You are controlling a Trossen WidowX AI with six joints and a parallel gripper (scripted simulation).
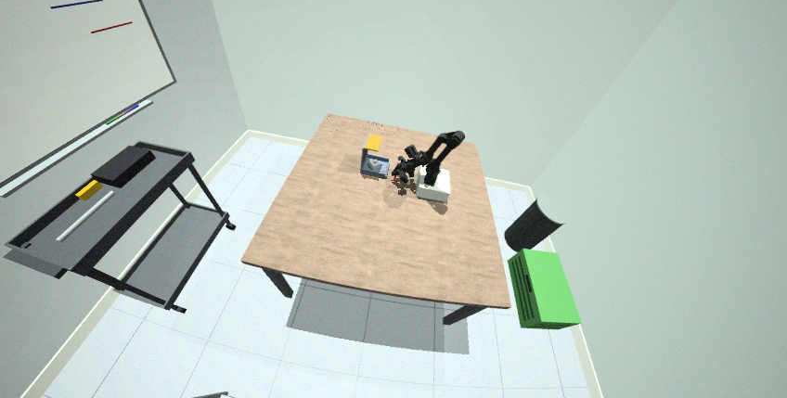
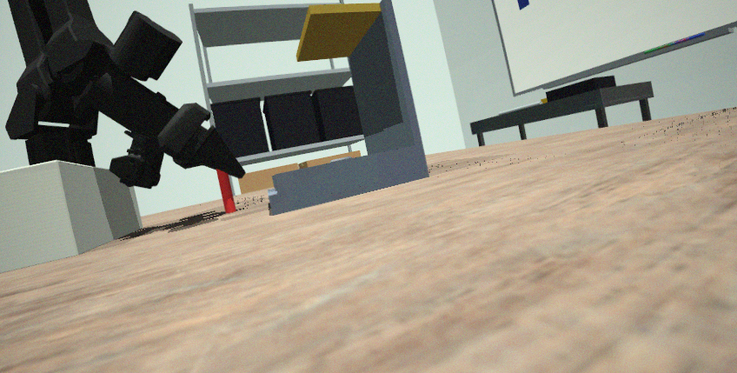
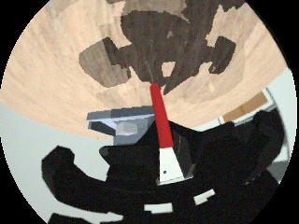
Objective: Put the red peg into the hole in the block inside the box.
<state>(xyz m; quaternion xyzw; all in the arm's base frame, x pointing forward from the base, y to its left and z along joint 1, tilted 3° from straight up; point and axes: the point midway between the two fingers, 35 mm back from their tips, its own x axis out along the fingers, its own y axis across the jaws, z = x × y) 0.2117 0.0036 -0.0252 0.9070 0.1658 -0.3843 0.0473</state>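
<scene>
Right now the yellow roof is 160 mm ahead of my gripper tip, 150 mm above it and 50 mm to the right of it. Also, from my gripper tip: red peg (20 mm behind, 10 mm to the right, 10 mm below).
</scene>
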